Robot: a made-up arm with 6 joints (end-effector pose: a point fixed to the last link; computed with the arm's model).
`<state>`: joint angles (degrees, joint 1 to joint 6).
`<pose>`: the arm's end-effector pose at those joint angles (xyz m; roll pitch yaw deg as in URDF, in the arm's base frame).
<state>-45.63 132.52 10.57 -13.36 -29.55 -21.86</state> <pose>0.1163 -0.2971 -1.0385 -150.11 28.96 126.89</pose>
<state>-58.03 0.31 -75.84 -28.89 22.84 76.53</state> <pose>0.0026 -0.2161 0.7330 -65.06 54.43 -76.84</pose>
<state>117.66 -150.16 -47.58 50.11 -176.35 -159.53</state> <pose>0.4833 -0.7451 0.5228 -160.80 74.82 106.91</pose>
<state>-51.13 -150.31 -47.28 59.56 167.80 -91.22</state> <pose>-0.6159 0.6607 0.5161 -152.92 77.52 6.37</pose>
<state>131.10 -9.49 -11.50 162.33 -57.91 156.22</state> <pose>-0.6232 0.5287 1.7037 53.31 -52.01 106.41</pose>
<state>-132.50 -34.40 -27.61 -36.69 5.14 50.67</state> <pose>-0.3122 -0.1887 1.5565 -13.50 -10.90 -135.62</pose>
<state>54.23 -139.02 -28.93 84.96 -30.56 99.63</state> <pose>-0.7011 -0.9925 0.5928 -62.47 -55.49 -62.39</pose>
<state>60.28 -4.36 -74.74 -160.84 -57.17 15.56</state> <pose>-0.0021 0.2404 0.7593 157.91 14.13 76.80</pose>
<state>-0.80 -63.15 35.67 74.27 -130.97 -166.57</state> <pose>-1.2993 -0.0166 2.0519 177.37 38.06 -68.18</pose>
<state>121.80 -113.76 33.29 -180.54 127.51 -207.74</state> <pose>0.8859 -1.6719 0.6459 27.26 -19.54 122.25</pose>
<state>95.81 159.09 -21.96 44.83 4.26 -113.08</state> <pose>0.1499 -0.5761 -0.5771 -111.77 1.97 -87.19</pose>
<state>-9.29 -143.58 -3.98 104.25 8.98 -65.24</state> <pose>-1.4960 0.2767 0.1949 148.75 -42.02 158.96</pose>
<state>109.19 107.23 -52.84 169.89 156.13 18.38</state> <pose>-0.1741 0.1166 -0.1335 148.51 -43.33 114.79</pose>
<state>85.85 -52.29 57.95 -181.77 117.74 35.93</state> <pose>-0.2187 -1.2442 2.2033 143.45 7.51 87.43</pose>
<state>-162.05 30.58 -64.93 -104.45 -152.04 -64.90</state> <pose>-0.3373 -0.1429 0.5757 -104.31 -60.22 -95.96</pose>
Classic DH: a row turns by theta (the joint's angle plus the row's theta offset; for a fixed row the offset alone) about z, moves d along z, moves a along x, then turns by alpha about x. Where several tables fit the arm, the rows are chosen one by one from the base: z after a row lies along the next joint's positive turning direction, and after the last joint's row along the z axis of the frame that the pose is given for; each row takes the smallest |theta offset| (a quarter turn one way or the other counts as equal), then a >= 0, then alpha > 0; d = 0 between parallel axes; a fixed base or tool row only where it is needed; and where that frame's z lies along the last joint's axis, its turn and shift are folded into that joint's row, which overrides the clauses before.
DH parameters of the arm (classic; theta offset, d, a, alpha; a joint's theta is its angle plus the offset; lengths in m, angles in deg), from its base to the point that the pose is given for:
joint 1: 0 0.5674 0 -90
joint 2: -90 0 1.1481 180
joint 3: 0 0 0 -90
joint 4: 0 -0.9966 0 90
joint 5: 0 0.1281 0 -90
joint 6: 90 0 0 90
tool (fixed): -90 0 0 0

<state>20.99 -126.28 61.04 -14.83 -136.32 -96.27</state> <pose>-1.7465 -0.8027 -0.2064 73.52 -48.97 36.61</pose>
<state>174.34 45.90 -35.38 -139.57 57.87 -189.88</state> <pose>-0.8987 -0.0089 0.3687 -162.90 38.57 38.96</pose>
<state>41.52 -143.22 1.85 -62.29 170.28 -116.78</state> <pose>-1.0383 -0.9988 0.3114 47.81 38.96 30.44</pose>
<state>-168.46 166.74 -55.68 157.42 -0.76 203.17</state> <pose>0.5190 -0.0148 0.0859 179.15 -41.72 11.93</pose>
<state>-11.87 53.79 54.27 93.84 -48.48 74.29</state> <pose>1.8825 -0.3869 1.3818 -166.48 -3.19 -60.31</pose>
